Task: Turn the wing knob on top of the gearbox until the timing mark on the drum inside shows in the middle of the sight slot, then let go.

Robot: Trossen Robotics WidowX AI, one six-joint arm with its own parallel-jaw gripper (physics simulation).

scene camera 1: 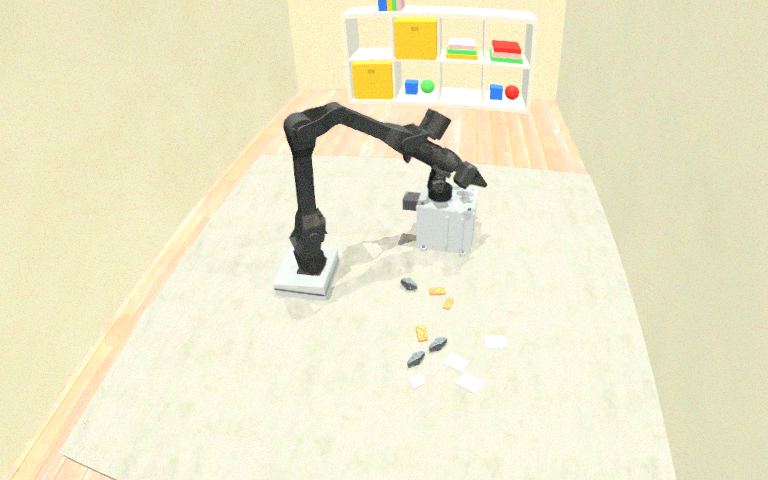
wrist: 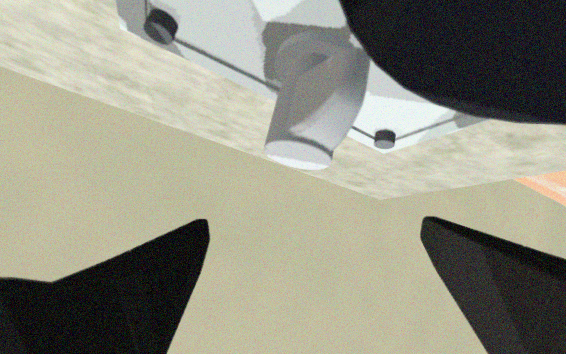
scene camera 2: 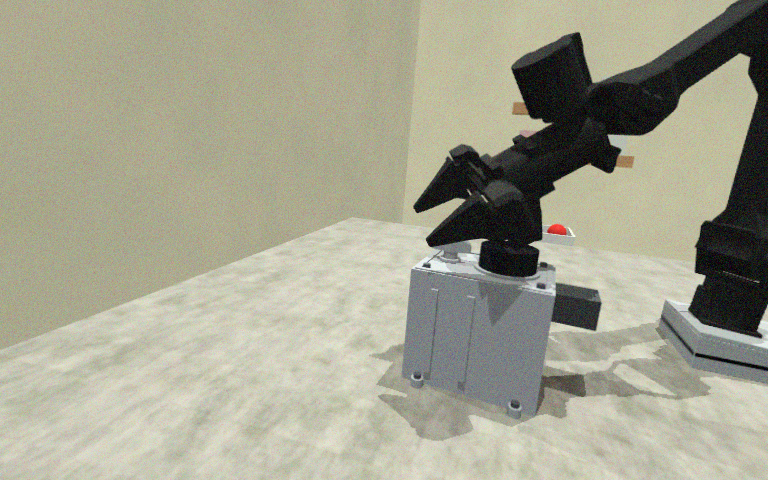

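The grey gearbox stands upright on the mat. Its pale grey wing knob is on top, partly hidden behind the lower finger in the second scene view. A black round cylinder stands beside the knob. My gripper is open and empty, tilted forward and low over the gearbox top. Its fingertips reach past the knob and stand above it; in the wrist view the knob lies beyond the gap between them. The sight slot and timing mark do not show.
A dark block juts from the gearbox side. Dark stones, orange pieces and white squares lie on the mat. The arm's base stands beside the gearbox.
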